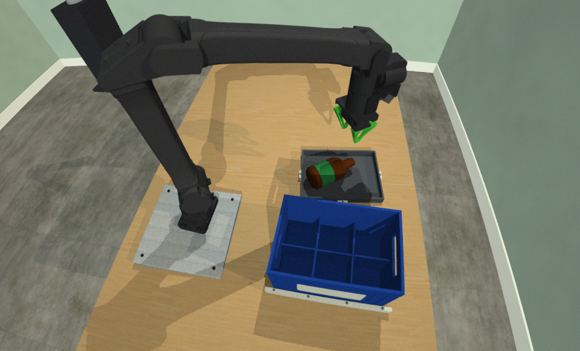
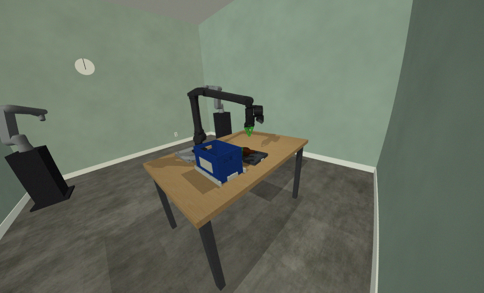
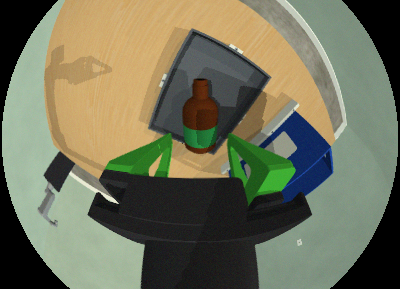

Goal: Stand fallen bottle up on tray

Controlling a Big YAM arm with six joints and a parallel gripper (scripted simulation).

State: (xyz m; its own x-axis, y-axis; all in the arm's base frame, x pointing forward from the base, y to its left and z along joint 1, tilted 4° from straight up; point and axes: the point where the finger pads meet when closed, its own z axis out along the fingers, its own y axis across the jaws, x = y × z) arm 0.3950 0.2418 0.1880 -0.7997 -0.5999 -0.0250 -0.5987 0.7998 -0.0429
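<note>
The brown bottle lies 3 cm behind my hand, 3 cm to the right of it and 14 cm below it. Round my hand: blue crate 31 cm to the right, 10 cm below; then dark grey tray 1 cm behind, 2 cm to the right, 17 cm below.
</note>
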